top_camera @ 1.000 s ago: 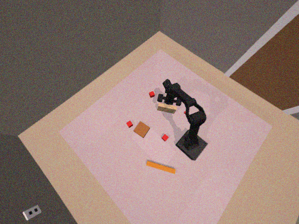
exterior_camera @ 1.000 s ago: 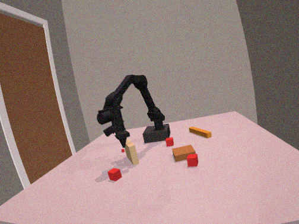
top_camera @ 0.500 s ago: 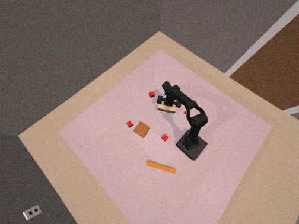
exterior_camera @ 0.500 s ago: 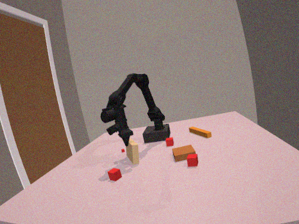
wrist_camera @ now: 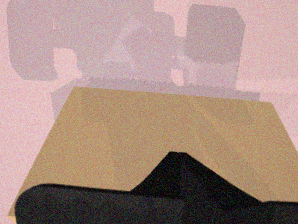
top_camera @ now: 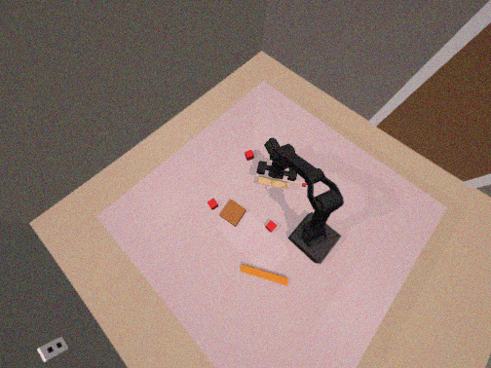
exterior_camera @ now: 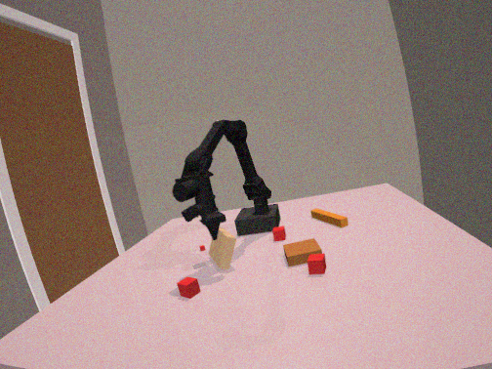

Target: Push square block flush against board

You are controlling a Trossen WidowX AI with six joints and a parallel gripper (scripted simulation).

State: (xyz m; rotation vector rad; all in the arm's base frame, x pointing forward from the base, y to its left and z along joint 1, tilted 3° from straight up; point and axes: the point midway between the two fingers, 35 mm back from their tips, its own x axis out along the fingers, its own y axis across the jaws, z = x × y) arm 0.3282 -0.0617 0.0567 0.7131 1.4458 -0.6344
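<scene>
The tan block lies 40 mm below my gripper tip, 20 mm to the left of it and 20 mm behind it. Round my gripper tip: brown square block 270 mm to the left, 60 mm below, 10 mm behind; long orange bar 330 mm to the left, 330 mm behind, 70 mm below; tiny red piece 130 mm to the right, 120 mm behind, 70 mm below.
</scene>
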